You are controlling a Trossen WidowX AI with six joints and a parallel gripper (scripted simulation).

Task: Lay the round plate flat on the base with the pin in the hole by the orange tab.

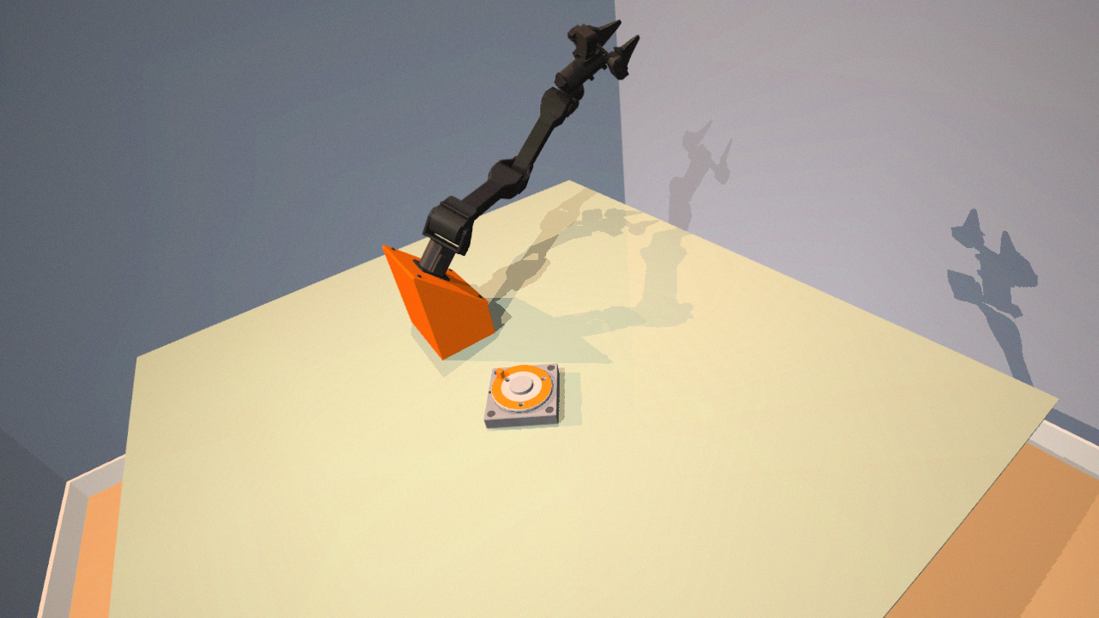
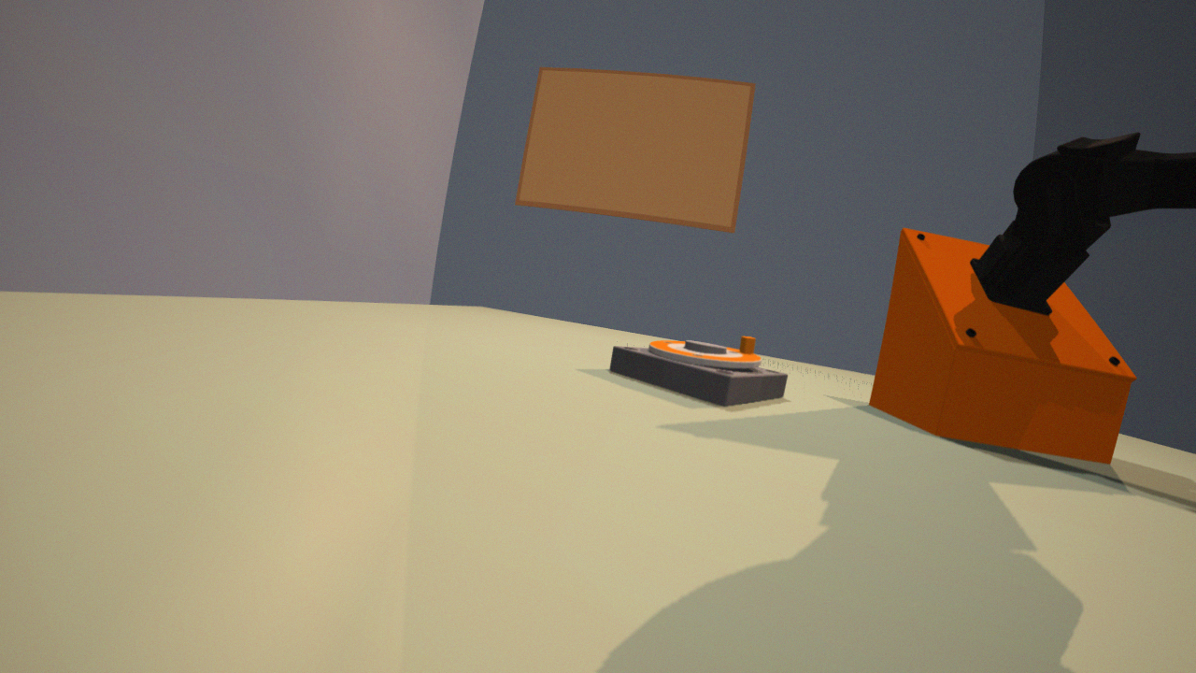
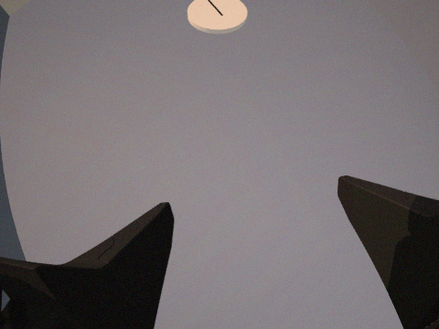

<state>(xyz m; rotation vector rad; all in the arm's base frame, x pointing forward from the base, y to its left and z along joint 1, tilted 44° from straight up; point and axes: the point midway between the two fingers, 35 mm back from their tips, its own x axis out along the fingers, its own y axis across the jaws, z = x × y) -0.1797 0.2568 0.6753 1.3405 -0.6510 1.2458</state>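
The round plate lies 67 cm to the right of my gripper tip, 46 cm ahead of it and 42 cm below it. Round my gripper tip: square grey base 66 cm to the right, 48 cm ahead, 43 cm below.
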